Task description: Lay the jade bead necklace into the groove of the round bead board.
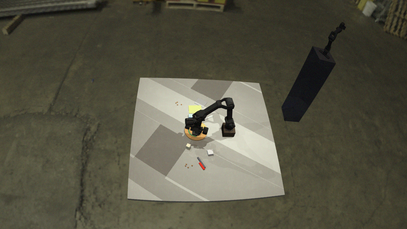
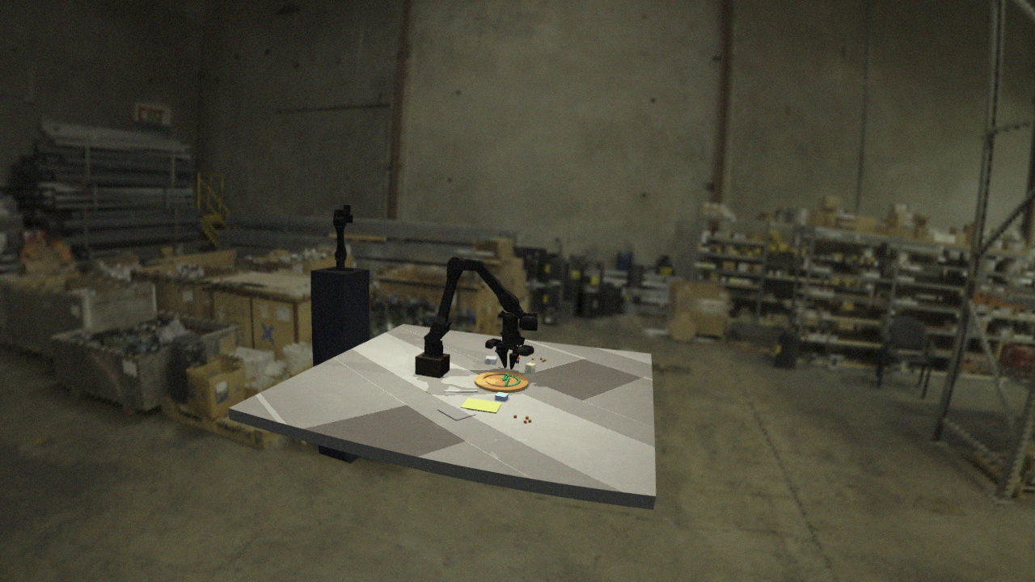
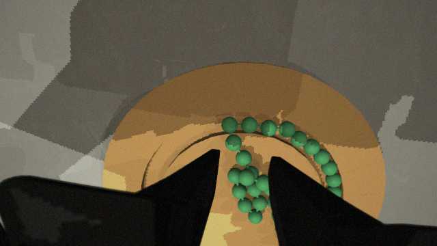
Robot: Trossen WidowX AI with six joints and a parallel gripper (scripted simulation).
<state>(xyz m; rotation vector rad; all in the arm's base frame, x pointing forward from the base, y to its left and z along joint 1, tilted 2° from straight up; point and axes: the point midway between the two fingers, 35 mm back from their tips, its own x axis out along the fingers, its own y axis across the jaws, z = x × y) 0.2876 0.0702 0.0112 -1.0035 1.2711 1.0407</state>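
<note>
The blue block lies 210 mm to the right of my gripper tip, 50 mm ahead of it and 30 mm below it. From my gripper tip the other things lie so: red-handled tool (270 mm to the left, 60 mm behind, 40 mm below); white strip (210 mm to the right, 110 mm behind, 40 mm below); cream cube (120 mm to the left, 60 mm ahead, 30 mm below).
</note>
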